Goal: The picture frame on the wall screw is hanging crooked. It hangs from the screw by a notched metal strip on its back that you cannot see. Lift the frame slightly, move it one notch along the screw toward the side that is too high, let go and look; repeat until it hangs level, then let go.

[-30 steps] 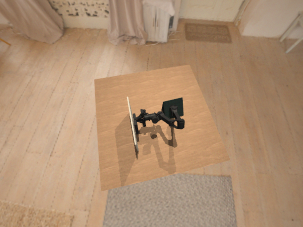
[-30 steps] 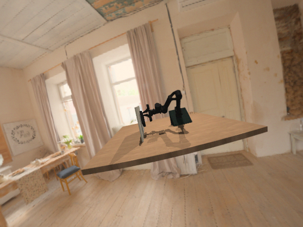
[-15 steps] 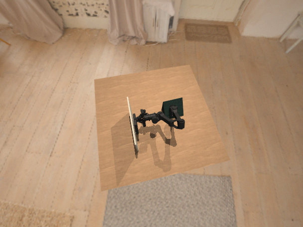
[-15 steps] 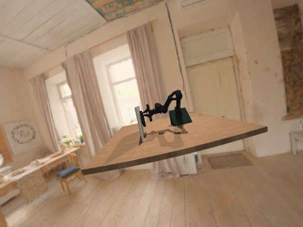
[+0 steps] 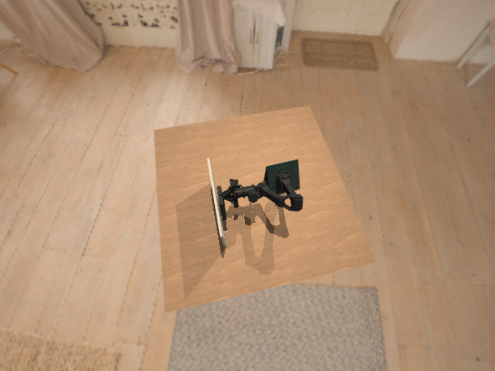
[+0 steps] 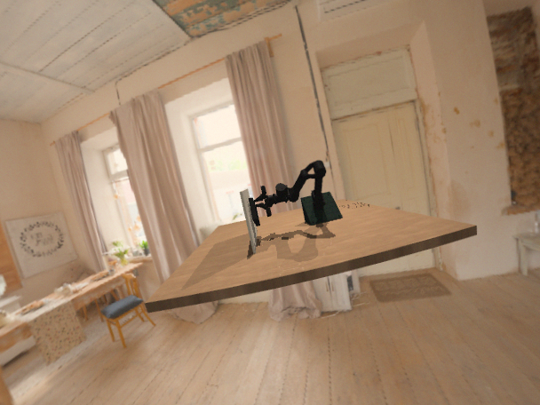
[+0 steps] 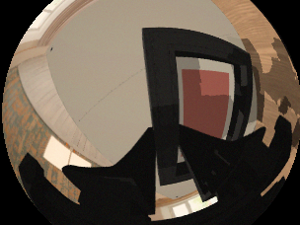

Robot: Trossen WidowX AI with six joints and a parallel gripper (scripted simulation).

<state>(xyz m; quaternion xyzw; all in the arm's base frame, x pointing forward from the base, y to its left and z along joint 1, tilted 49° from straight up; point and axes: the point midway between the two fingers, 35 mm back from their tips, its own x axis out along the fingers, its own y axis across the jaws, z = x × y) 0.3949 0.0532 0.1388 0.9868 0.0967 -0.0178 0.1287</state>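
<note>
My gripper tip is 5 cm above the picture frame and 2 cm to the right of it. Round my gripper tip: wall panel (6 cm below, 2 cm to the left, 2 cm ahead).
</note>
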